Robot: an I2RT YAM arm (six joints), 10 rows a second.
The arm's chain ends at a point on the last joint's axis. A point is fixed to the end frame.
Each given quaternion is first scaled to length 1.
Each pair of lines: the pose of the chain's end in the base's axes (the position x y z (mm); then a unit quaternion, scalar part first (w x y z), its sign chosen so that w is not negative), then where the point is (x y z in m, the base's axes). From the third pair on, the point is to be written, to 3 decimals.
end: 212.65, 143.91, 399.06, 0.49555, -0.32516, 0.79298, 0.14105
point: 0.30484 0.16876 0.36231
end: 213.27, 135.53, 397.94, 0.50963, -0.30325, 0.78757, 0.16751
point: 0.30584 0.16220 0.36350
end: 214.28, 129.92, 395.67, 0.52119, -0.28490, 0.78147, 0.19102
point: 0.307 0.158 0.363
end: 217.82, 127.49, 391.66, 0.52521, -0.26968, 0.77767, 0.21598
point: 0.310 0.158 0.360
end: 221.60, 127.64, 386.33, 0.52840, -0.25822, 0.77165, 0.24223
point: 0.313 0.161 0.356
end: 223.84, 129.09, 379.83, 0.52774, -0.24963, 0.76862, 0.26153
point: 0.315 0.164 0.350
